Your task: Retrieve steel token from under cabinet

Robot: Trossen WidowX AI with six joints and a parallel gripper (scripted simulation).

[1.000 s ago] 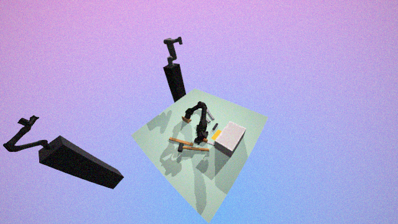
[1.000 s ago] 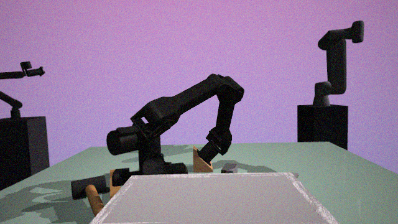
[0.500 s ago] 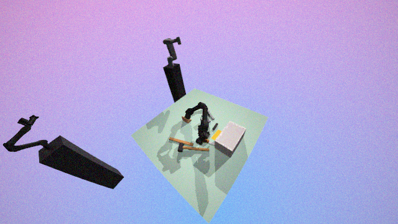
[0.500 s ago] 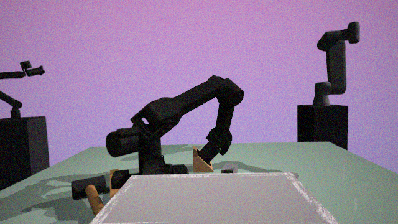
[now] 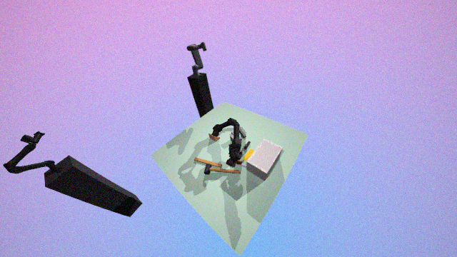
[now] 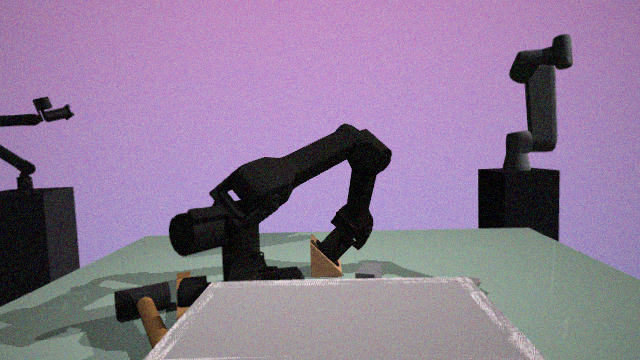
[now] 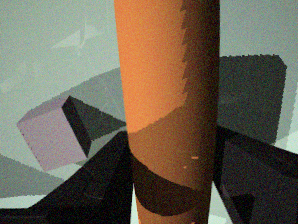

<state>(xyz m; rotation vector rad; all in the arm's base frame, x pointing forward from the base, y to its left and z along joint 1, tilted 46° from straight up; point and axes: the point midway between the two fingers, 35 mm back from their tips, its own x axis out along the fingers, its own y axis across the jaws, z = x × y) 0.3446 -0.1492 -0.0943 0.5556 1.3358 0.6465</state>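
Right now the small grey piece is 5 cm to the left of my gripper tip. The rest, counted from my gripper tip: grey tool: 15 cm behind, 41 cm to the left; flat wooden stick: 22 cm behind, 14 cm to the right; grey block: 13 cm behind, 23 cm to the left, 3 cm above.
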